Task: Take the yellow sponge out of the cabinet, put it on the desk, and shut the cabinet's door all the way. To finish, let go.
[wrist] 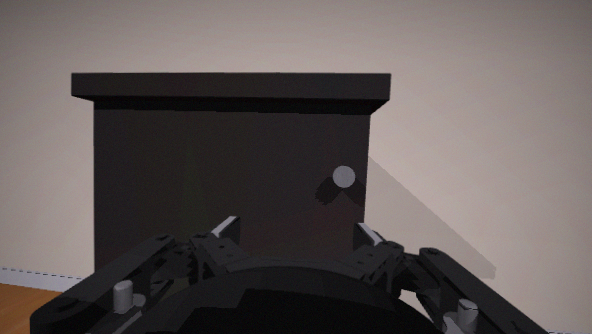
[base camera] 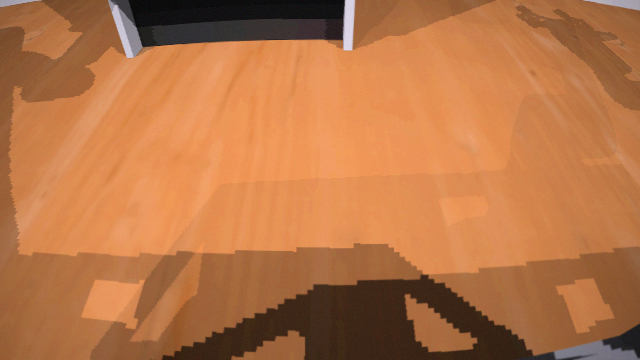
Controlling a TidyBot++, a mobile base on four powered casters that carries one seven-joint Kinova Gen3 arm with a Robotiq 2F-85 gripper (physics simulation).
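Frame: origin at the arm's base, x ahead, y left, z up, level; centimetres.
Seen in the pictures: gripper, fingertip midpoint: (wrist: 296,232).
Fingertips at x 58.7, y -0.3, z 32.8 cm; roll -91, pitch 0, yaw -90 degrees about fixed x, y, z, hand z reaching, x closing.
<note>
A point is followed by its place in that frame.
The dark cabinet (wrist: 210,165) @(x 78.1, y 14.9, z 36.4 cm) stands against the wall in the wrist view, with its door shut. A round grey knob (wrist: 344,176) @(x 73.2, y -7.0, z 36.0 cm) sits near the door's right edge, above and to the right of the space between my fingers. In the base camera view the lower part of the cabinet (base camera: 240,31) @(x 84.8, y 11.7, z -37.3 cm) shows at the top, between two white legs. My gripper (wrist: 296,232) @(x 58.6, y -0.3, z 32.8 cm) is open and empty, in front of the door and a little lower than the knob. The yellow sponge and the desk do not show in either view.
The pale wall (wrist: 475,125) @(x 130.0, y -74.6, z 55.5 cm) rises behind the cabinet, with a white skirting board (wrist: 35,277) @(x 147.1, y 140.9, z -33.5 cm) at lower left. The wooden floor (base camera: 320,125) @(x 53.7, y -3.3, z -39.6 cm) (wrist: 25,305) @(x 135.0, y 129.9, z -39.6 cm) spreads before the cabinet, with shadows of the robot across it.
</note>
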